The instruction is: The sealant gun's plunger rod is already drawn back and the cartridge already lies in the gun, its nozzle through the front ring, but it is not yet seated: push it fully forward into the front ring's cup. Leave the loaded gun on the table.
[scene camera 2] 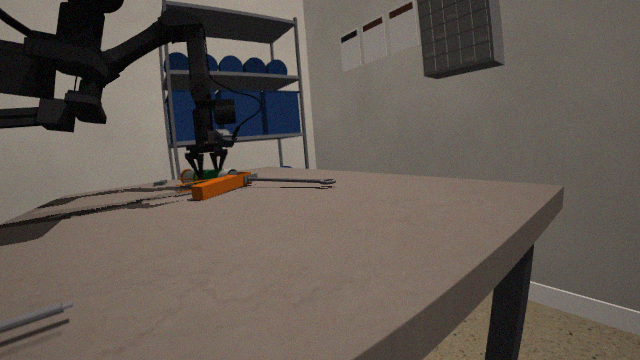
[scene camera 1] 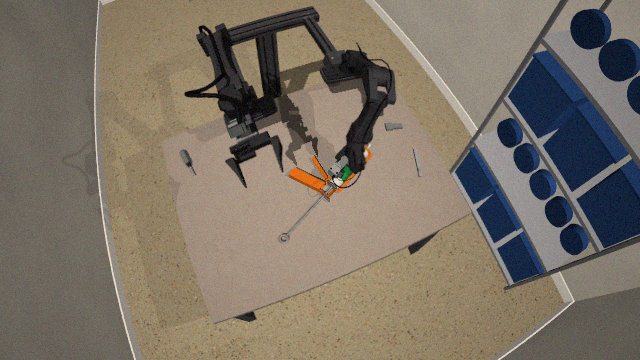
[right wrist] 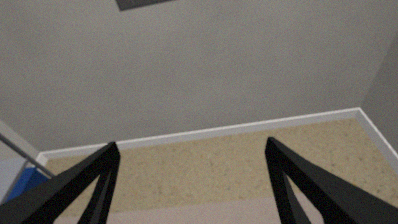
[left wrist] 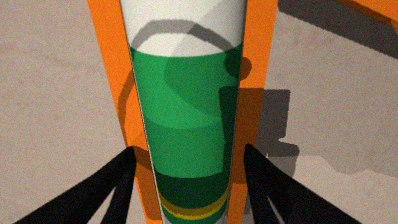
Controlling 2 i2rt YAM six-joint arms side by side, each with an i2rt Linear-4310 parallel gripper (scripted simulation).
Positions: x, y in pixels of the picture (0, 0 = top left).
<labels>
my right gripper: scene camera 1; right wrist; not seen in scene camera 2 (out of frame); not seen in the left wrist view (out of frame)
orange sealant gun: scene camera 2; scene camera 1; left wrist 110, 30; not seen in the right wrist view (out of frame)
same spot on orange sealant gun: (scene camera 2: 212, 187) = (scene camera 1: 295, 178)
same spot on my right gripper: (right wrist: 324, 190) = (scene camera 1: 235, 165)
</labels>
